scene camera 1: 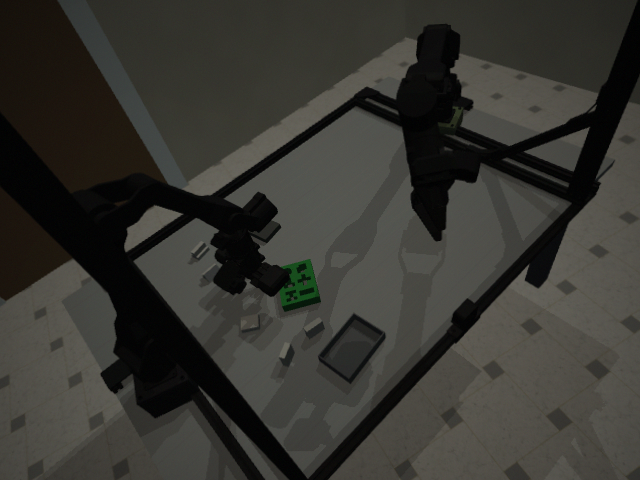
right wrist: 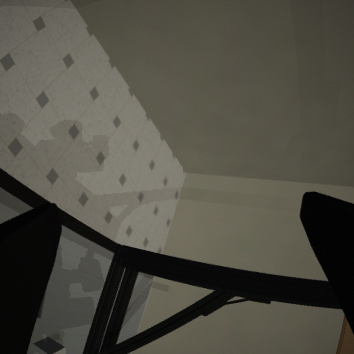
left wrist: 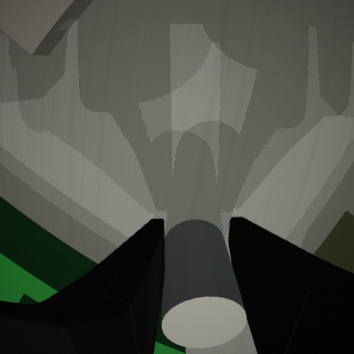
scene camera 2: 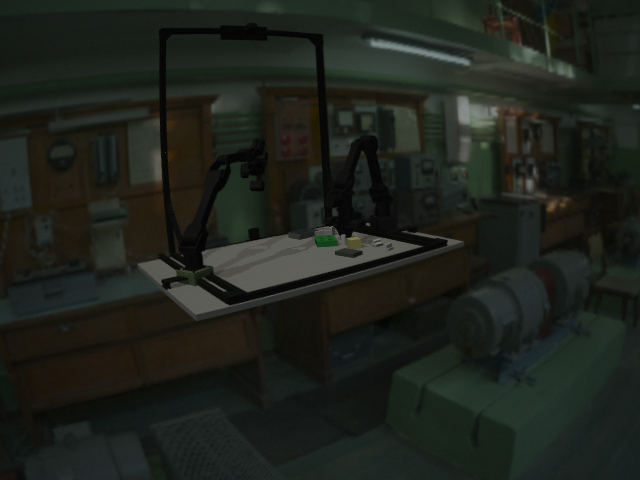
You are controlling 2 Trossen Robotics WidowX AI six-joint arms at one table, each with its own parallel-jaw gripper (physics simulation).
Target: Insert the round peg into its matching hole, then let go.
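The round peg (left wrist: pixel 200 270), dark grey with a pale end face, stands between the fingers of my left gripper (left wrist: pixel 196 229) in the left wrist view. Both fingers are against its sides, so the gripper is shut on it, low over the table. The green board (scene camera 1: pixel 302 305) (scene camera 2: pixel 325 241) (left wrist: pixel 12 272) with shaped holes lies close beside it, at the lower left of the left wrist view. The left arm partly covers the board in scene camera 1, and its round hole is not clear to me. My right gripper (scene camera 1: pixel 439 235) (right wrist: pixel 182 211) is open and empty, high above the table.
A yellow block (scene camera 2: pixel 354 242) (left wrist: pixel 336 245) stands near the peg. A dark flat block (scene camera 1: pixel 266 231) (scene camera 2: pixel 348 252) lies behind the left gripper. Pale pieces (scene camera 1: pixel 250 322) (scene camera 1: pixel 313 327) (scene camera 1: pixel 285 353) (scene camera 1: pixel 199 250) lie around the board. A grey tray (scene camera 1: pixel 334 369) lies in front. Black frame rails edge the table.
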